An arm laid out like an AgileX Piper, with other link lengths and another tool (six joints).
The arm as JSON. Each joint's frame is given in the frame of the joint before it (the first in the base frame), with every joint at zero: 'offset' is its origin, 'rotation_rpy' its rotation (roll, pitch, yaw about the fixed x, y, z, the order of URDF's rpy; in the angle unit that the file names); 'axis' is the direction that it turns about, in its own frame. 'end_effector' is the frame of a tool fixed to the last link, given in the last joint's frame.
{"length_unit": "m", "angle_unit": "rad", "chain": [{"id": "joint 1", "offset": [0.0, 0.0, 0.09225], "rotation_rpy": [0.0, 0.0, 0.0], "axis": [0.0, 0.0, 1.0]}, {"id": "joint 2", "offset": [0.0, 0.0, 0.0], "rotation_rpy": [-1.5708, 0.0, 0.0], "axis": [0.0, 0.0, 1.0]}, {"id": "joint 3", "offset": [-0.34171, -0.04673, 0.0], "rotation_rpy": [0.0, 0.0, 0.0], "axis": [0.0, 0.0, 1.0]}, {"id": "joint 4", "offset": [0.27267, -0.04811, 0.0], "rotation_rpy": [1.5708, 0.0, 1.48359], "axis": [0.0, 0.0, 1.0]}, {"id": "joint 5", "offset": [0.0, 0.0, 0.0], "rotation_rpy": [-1.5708, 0.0, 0.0], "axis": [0.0, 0.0, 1.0]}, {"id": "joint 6", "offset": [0.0, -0.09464, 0.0], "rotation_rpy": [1.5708, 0.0, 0.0], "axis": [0.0, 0.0, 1.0]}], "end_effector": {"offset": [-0.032, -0.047, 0.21], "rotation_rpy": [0.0, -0.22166, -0.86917]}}
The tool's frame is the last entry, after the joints.
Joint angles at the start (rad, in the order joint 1, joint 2, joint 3, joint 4, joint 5, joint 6): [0.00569, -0.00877, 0.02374, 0.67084, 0.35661, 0.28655]
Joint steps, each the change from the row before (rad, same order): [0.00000, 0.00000, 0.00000, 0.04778, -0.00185, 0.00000]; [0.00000, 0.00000, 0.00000, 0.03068, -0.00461, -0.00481]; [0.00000, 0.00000, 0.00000, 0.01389, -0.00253, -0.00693]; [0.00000, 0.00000, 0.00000, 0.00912, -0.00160, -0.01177]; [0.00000, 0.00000, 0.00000, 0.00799, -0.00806, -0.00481]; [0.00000, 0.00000, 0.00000, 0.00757, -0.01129, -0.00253]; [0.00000, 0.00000, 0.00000, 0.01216, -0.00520, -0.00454]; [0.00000, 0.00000, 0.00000, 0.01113, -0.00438, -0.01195]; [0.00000, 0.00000, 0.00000, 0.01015, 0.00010, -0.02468]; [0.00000, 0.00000, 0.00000, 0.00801, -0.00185, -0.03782]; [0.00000, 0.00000, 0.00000, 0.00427, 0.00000, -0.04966]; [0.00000, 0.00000, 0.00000, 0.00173, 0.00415, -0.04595]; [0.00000, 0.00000, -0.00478, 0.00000, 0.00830, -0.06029]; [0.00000, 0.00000, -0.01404, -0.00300, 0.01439, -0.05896]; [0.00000, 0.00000, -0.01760, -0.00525, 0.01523, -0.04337]
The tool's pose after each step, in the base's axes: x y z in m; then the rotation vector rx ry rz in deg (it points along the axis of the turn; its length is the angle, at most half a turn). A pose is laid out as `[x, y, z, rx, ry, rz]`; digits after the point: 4 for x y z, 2 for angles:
[0.2295, 0.0195, 0.0983, -2.68, 88.92, 16.13]
[0.2299, 0.0216, 0.1002, -1.53, 88.44, 17.28]
[0.2301, 0.0224, 0.1014, -1.25, 88.18, 17.62]
[0.2304, 0.0227, 0.1025, -1.45, 87.98, 17.59]
[0.2310, 0.0217, 0.1046, -1.15, 87.55, 17.55]
[0.2318, 0.0200, 0.1073, -0.66, 87.00, 17.45]
[0.2322, 0.0200, 0.1089, -0.24, 86.66, 17.70]
[0.2326, 0.0198, 0.1106, -0.28, 86.34, 17.65]
[0.2329, 0.0202, 0.1120, -1.13, 86.15, 17.25]
[0.2335, 0.0197, 0.1145, -2.70, 85.82, 16.21]
[0.2341, 0.0191, 0.1172, -5.09, 85.52, 14.64]
[0.2344, 0.0193, 0.1188, -7.52, 85.38, 13.23]
[0.2347, 0.0203, 0.1231, -10.90, 84.98, 11.35]
[0.2347, 0.0226, 0.1314, -14.56, 84.21, 9.52]
[0.2344, 0.0252, 0.1407, -17.53, 83.35, 8.13]

